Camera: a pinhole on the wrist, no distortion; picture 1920 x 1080 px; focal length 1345.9 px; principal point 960.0 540.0 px. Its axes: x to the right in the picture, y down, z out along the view. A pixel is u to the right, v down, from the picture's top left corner.
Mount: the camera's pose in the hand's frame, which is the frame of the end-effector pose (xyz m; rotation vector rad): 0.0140 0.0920 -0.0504 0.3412 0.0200 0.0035
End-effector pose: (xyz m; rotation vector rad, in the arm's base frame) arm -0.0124 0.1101 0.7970 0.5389 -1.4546 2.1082
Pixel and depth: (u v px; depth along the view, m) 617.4 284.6 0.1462
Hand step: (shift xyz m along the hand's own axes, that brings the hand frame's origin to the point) -0.0203 0.0167 0.0788
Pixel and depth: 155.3 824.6 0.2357
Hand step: -0.1221 0.0592 0.1910
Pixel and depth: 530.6 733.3 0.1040
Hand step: -0.0171 0.0711 0.0532
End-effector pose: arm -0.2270 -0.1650 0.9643 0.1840 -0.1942 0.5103
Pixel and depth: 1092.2 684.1 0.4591
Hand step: 0.0684 -0.0150 0.3977
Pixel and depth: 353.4 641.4 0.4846
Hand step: -0.1946 -0.0372 0.4225
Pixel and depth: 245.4 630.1 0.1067
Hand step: -0.0405 0.0626 0.0536
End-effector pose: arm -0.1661 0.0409 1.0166 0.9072 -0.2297 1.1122
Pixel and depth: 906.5 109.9 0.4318
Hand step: 0.0056 -0.1826 0.3106
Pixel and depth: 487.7 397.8 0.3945
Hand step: -0.1164 -0.0802 0.3100
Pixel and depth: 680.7 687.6 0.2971
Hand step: -0.0416 0.0229 0.2416
